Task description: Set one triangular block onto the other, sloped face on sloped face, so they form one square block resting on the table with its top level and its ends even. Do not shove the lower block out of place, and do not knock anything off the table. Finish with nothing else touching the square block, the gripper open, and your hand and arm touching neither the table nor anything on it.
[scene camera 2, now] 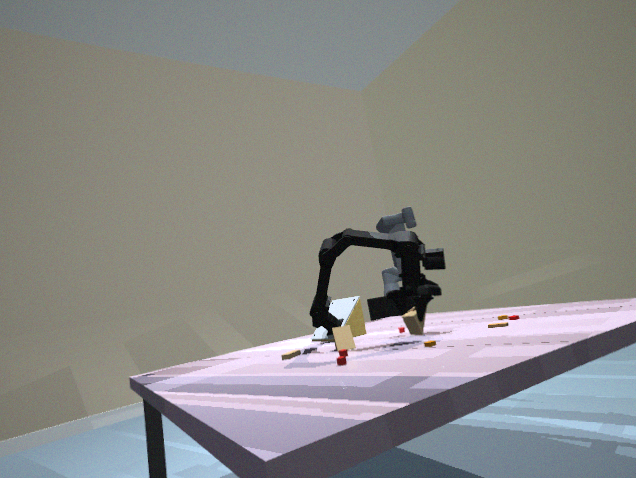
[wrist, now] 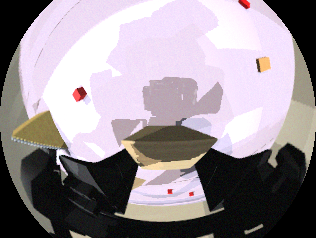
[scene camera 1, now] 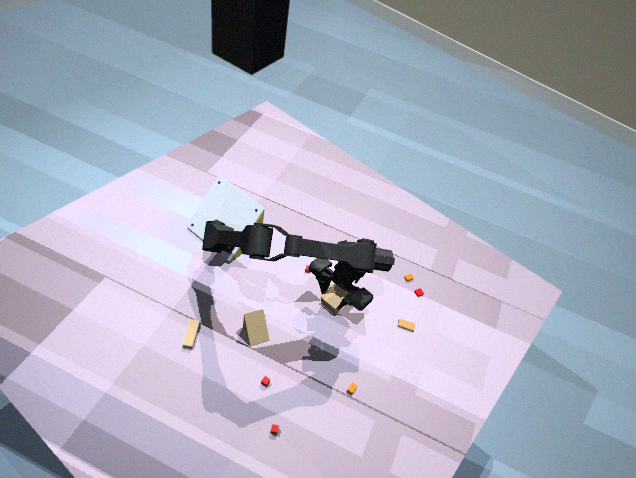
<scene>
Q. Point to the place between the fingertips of my gripper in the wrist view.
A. At 166,143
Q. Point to a tan triangular block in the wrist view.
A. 153,147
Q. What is my gripper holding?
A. A tan triangular block.
</scene>
